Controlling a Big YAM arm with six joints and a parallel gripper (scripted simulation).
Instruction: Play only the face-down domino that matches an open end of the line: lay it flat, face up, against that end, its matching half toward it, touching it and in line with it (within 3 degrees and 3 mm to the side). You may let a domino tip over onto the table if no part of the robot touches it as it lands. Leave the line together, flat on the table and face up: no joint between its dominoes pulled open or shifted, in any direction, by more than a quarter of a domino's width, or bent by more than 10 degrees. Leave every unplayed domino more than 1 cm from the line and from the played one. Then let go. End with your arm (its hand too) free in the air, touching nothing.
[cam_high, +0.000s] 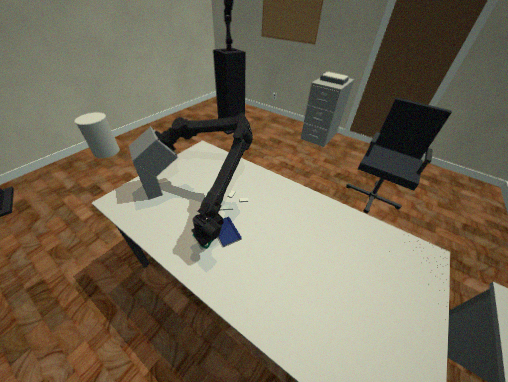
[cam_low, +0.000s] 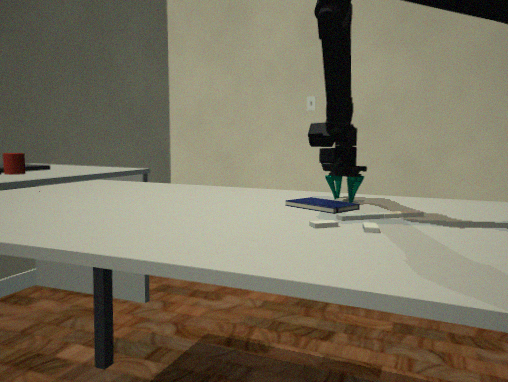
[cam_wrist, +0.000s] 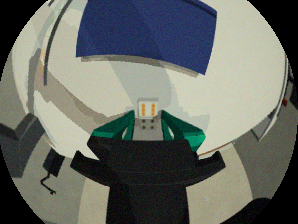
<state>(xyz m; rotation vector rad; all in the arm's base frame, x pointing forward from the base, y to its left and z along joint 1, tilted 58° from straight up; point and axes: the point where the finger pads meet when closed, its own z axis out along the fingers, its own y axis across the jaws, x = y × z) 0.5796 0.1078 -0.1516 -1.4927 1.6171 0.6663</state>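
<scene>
Now: the white domino right at my hand. From my hand the other things lie so: book (10 mm behind, 130 mm to the left).
</scene>
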